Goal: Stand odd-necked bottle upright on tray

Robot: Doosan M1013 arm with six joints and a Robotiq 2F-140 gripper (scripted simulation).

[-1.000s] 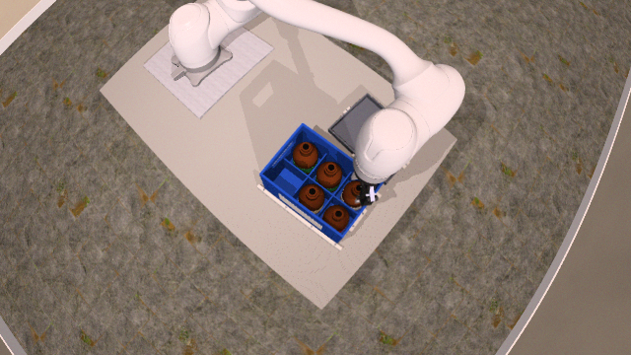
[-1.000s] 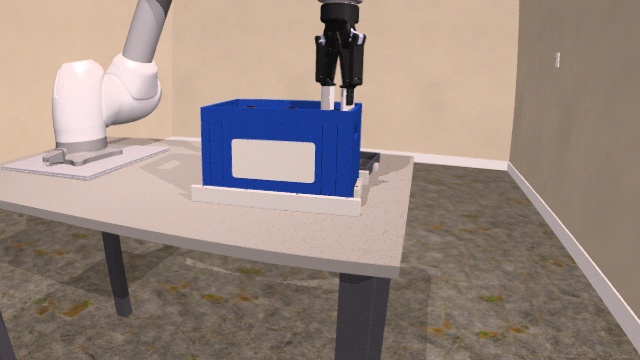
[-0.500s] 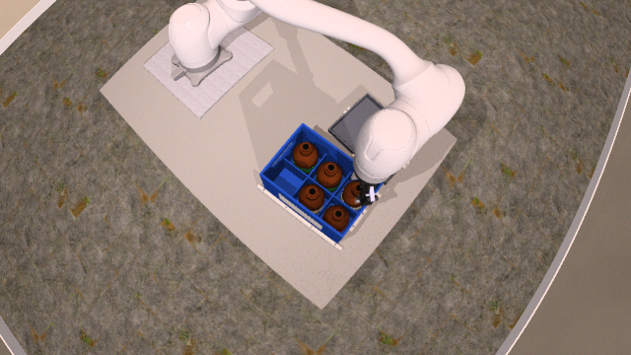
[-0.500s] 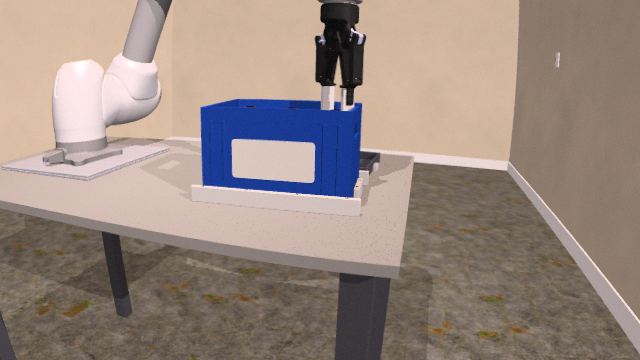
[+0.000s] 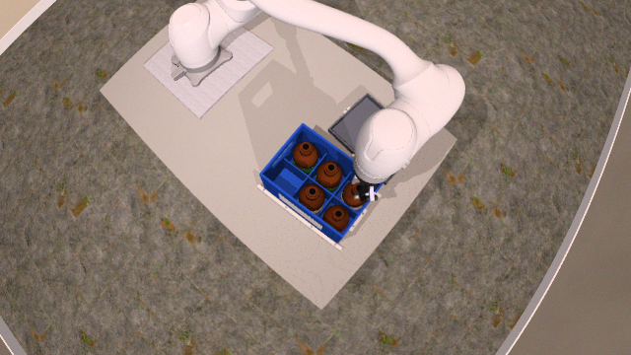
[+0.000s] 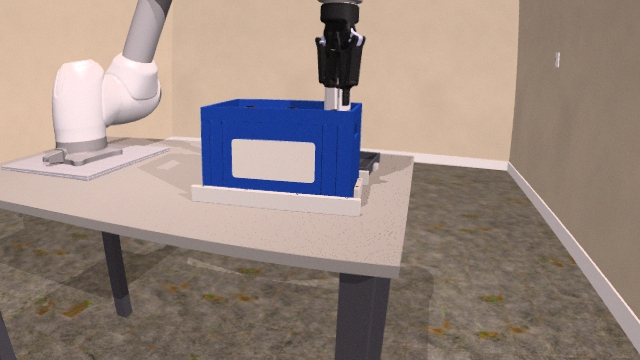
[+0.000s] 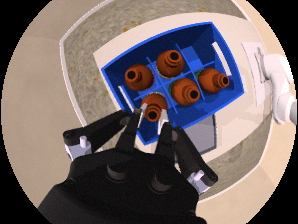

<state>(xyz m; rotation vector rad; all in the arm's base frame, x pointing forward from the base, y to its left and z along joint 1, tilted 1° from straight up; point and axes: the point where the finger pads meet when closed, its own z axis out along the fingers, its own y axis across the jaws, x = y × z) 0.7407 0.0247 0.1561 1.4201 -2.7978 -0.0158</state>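
Now: the bottle 9 cm to the right of my hand, 9 cm below it and 1 cm ahead of it. The rest, counted from my hand: crate (9 cm below, 8 cm behind, 6 cm to the right); dark grey tray (20 cm to the left, 16 cm below, 9 cm behind).
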